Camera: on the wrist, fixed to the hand. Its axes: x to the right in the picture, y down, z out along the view.
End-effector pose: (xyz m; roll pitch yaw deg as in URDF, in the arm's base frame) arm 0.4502 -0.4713 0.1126 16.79 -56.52 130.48
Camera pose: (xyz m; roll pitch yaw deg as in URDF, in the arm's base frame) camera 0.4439 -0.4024 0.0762 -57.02 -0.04 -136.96
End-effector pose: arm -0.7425 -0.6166 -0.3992 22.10 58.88 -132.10
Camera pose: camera -0.7271 -0.5496 -0.4364 58.57 -5.03 -47.79
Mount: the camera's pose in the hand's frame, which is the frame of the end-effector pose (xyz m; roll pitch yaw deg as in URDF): 0.0008 -0.0576 -0.0528 -0.11 14.63 91.42
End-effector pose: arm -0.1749 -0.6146 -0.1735 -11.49 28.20 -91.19
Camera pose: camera -0.2415 -0.5949 -0.2094 30.86 22.12 13.13
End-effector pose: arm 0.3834 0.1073 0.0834 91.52 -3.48 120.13
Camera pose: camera 0.3343 0.0837 0.0274 -20.82 -76.02 -129.76
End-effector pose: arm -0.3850 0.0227 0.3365 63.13 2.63 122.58
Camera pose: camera -0.4013 0.0091 0.2613 1.95 -48.50 -148.32
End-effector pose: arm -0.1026 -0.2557 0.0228 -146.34 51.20 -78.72
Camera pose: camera -0.0726 -0.3105 0.0697 126.60 10.69 175.39
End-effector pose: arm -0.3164 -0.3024 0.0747 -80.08 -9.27 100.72
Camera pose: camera -0.2543 -0.2976 0.1218 -121.01 80.82 69.74
